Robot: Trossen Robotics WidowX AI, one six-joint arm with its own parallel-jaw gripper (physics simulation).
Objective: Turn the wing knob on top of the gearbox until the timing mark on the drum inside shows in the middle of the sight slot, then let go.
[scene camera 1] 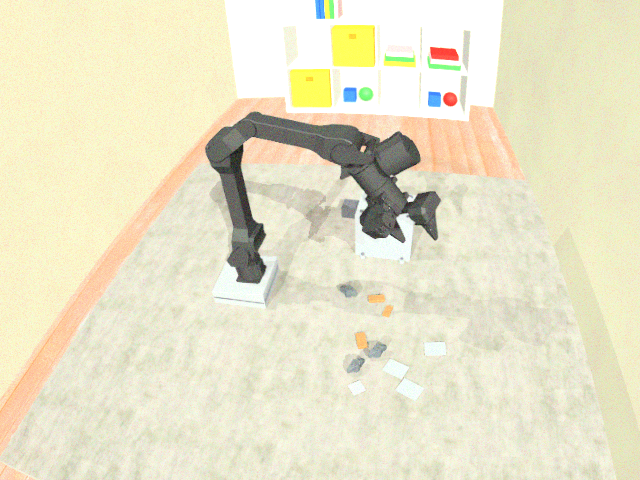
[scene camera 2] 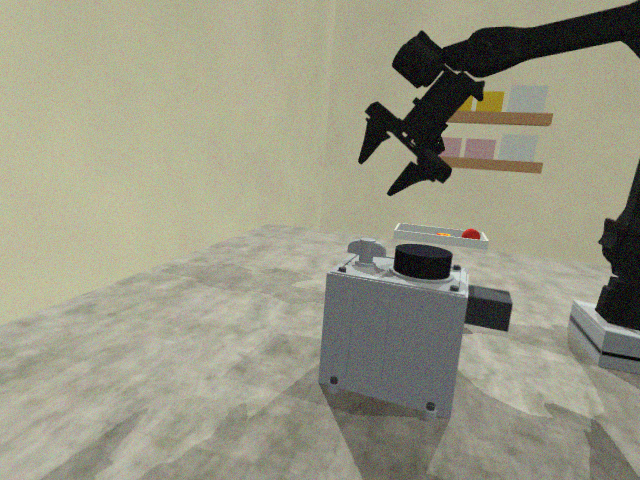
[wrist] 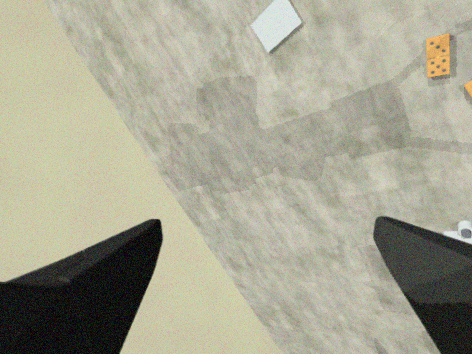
Observation:
My gripper (scene camera 2: 373,178) is open, with nothing in its grasp. Also in view: a gearbox (scene camera 2: 393,332).
My gripper shows as well in scene camera 1 (scene camera 1: 420,240) and in the wrist view (wrist: 267,228). The gearbox shows as well in scene camera 1 (scene camera 1: 389,248).

